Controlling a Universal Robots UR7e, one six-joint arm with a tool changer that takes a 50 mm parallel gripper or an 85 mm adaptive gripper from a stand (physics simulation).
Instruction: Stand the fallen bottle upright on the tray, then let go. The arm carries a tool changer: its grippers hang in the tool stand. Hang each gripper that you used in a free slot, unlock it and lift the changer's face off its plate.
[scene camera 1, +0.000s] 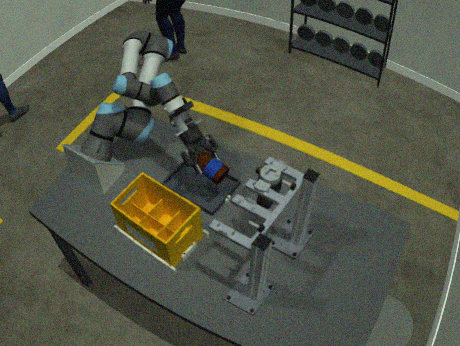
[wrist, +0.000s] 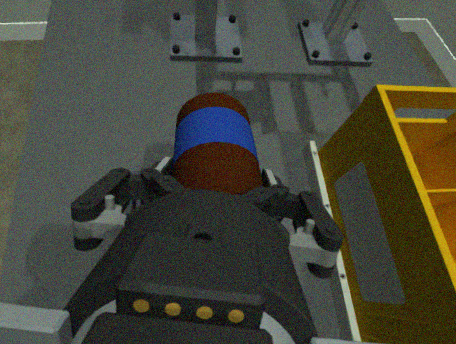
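Seen in the pictures: arm's base at its link origin: (scene camera 1: 95, 155).
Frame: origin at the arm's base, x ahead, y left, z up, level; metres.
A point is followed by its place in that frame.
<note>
The bottle (scene camera 1: 216, 171) @(y 0.084, x 0.535, z 0.063 m) (wrist: 215, 131) @(y 0.110, x 0.512, z 0.077 m), brown with a blue band, is held tilted, clear above the tray. Its base end points away from the gripper; its neck end is hidden by the gripper in the wrist view. My gripper (scene camera 1: 202, 157) (wrist: 218, 172), the dark adaptive one with linked fingers, is shut on the bottle from both sides. The dark, shallow tray (scene camera 1: 192, 189) @(y 0.100, x 0.418, z -0.114 m) lies on the table below and does not show in the wrist view. The grey tool stand (scene camera 1: 282, 209) @(y -0.093, x 0.834, z 0.221 m) (wrist: 227, 41) @(y 0.000, x 0.834, z -0.108 m) has forked slots; a round plate (scene camera 1: 270, 173) @(y 0.014, x 0.753, z 0.228 m) with a dark gripper under it hangs in the far one, and nearer slots are free.
A yellow divided crate (scene camera 1: 187, 241) @(y -0.160, x 0.537, z -0.052 m) (wrist: 350, 145) @(y -0.070, x 0.519, z -0.013 m) stands on a pale-edged base beside the tray. The stand's two posts (scene camera 1: 303, 212) @(y 0.015, x 0.881, z 0.097 m) (scene camera 1: 259, 272) @(y -0.262, x 0.841, z 0.120 m) rise from the table (scene camera 1: 350, 245) @(y 0.100, x 1.092, z -0.120 m). A weight rack (scene camera 1: 385, 52) and people's legs (scene camera 1: 172, 27) are in the background.
</note>
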